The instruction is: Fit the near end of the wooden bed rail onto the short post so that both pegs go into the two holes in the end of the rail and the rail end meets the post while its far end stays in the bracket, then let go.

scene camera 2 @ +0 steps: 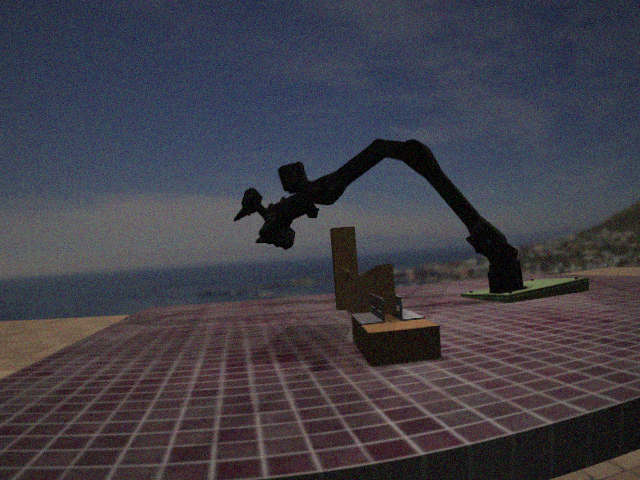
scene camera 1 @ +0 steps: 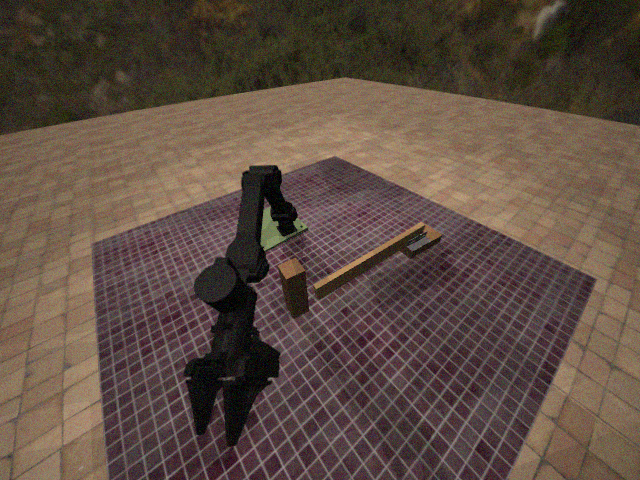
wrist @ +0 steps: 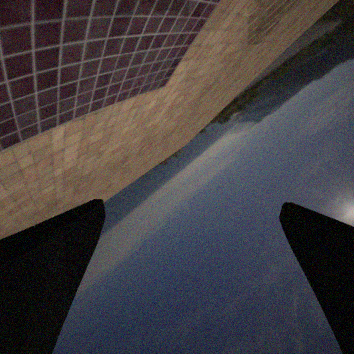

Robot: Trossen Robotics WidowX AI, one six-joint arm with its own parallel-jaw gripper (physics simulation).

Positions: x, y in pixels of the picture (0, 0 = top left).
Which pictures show the wooden bed rail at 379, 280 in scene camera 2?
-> Scene camera 2 and scene camera 1 only.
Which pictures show my gripper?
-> Scene camera 2, scene camera 1 and the wrist view: all of them.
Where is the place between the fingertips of my gripper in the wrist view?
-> At 194, 209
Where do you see a wooden bed rail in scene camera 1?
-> At 329, 284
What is my gripper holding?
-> Nothing.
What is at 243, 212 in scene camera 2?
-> My gripper.
